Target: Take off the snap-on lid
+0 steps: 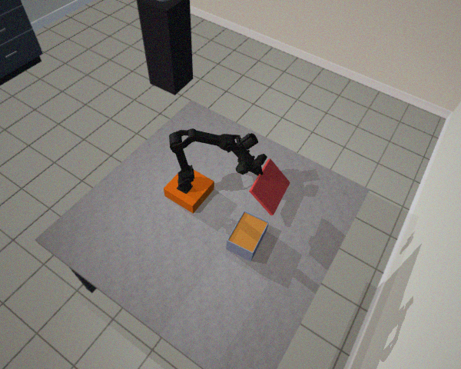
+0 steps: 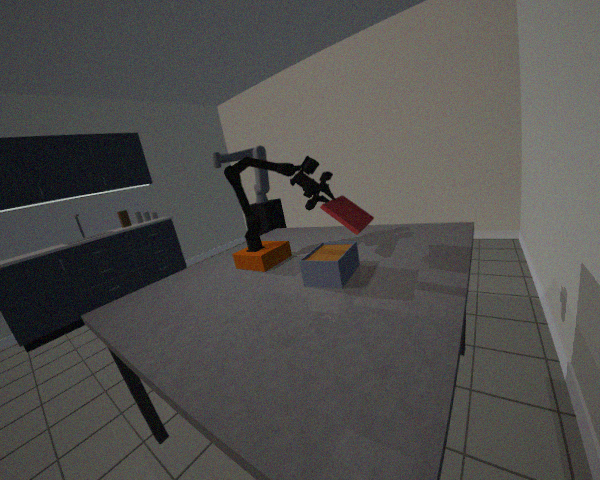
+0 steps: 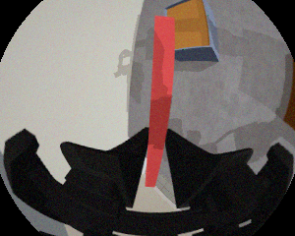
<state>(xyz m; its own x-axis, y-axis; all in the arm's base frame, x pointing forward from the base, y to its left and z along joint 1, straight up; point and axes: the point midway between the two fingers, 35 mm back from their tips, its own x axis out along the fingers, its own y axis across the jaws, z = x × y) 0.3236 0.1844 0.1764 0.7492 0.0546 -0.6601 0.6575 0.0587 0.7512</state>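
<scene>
Right now the red lid is 60 mm ahead of my gripper tip and 50 mm below it. Also, from my gripper tip: storage box 240 mm to the right, 180 mm below, 80 mm ahead.
</scene>
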